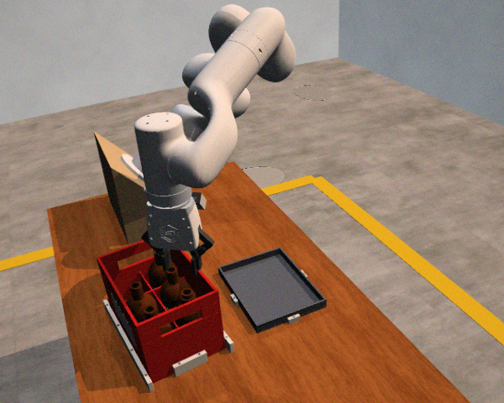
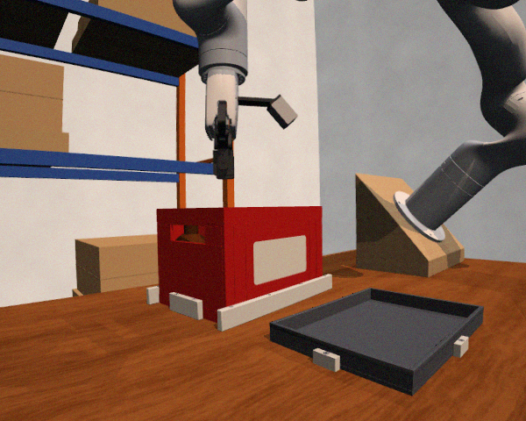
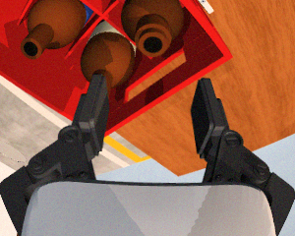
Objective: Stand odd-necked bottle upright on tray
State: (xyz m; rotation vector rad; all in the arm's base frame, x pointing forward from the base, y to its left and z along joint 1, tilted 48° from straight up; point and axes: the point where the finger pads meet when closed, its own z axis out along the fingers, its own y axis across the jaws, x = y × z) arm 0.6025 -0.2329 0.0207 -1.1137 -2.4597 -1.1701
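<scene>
Right now my hand is 160 mm above the brown bottle, 90 mm to the left of it and 10 mm short of it. The rest, counted from my hand: red crate (160 mm below, 90 mm behind, 40 mm to the right); then dark grey tray (250 mm to the left, 230 mm below, 60 mm behind).
</scene>
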